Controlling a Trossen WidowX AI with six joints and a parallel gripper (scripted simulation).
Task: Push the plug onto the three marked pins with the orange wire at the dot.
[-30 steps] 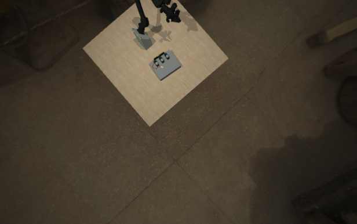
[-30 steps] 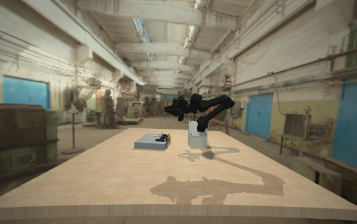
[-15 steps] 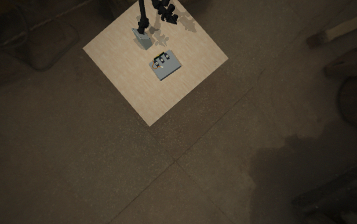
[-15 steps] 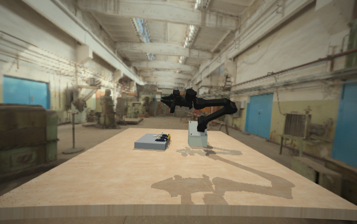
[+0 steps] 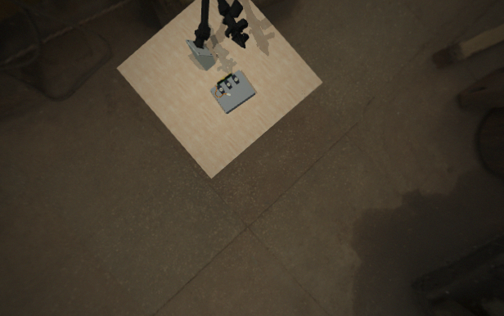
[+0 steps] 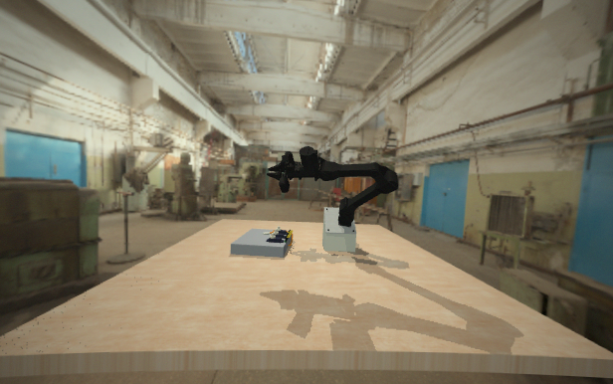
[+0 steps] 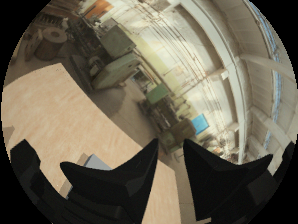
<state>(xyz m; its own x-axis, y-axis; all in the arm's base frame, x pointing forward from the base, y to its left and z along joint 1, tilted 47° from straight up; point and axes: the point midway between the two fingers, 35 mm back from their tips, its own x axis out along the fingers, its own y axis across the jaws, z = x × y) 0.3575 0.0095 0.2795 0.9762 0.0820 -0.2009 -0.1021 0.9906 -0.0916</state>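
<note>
Right now the yellow band is 70 mm behind my gripper tip, 170 mm to the right of it and 300 mm below it. From my gripper tip the other things lie so: grey printed holder 90 mm ahead, 160 mm to the right, 350 mm below.
</note>
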